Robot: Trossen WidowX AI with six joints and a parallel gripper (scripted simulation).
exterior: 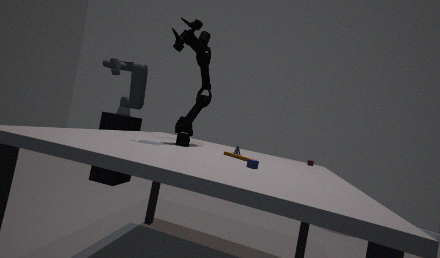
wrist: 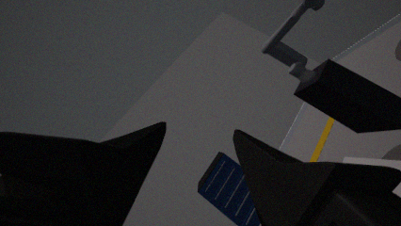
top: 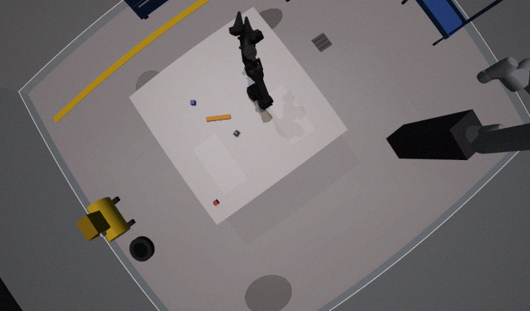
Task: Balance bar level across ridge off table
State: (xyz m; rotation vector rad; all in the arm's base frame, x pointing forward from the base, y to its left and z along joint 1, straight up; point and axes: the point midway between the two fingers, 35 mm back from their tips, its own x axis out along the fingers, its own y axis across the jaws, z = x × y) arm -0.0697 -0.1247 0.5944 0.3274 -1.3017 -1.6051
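Now: the orange bar 420 mm ahead of my gripper tip, 120 mm to the left of it and 600 mm below it. The rest, counted from my gripper tip: ridge: 370 mm ahead, 310 mm to the left, 550 mm below; blue cube: 510 mm ahead, 100 mm to the right, 590 mm below; red cube: 830 mm ahead, 650 mm to the left, 590 mm below.
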